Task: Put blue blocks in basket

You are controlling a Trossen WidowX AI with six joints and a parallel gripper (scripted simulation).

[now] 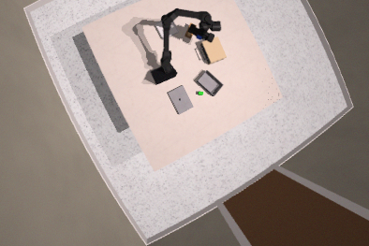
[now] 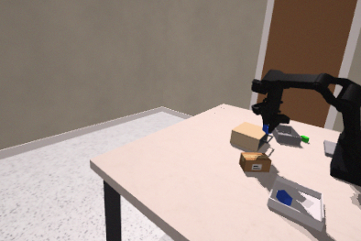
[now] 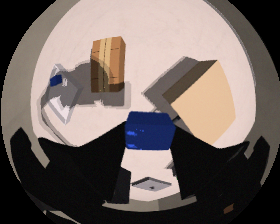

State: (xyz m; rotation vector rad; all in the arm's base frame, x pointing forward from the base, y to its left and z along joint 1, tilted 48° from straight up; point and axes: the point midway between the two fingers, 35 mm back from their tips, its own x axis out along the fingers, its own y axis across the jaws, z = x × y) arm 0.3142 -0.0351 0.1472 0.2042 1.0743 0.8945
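The grey basket lies 13 cm behind my hand, 23 cm to the left of it and 16 cm below it. Round my hand: tan drawer unit (9 cm ahead, 13 cm to the right, 14 cm below); then cardboard box (2 cm ahead, 10 cm to the left, 14 cm below); then red block (9 cm to the left, 16 cm below).
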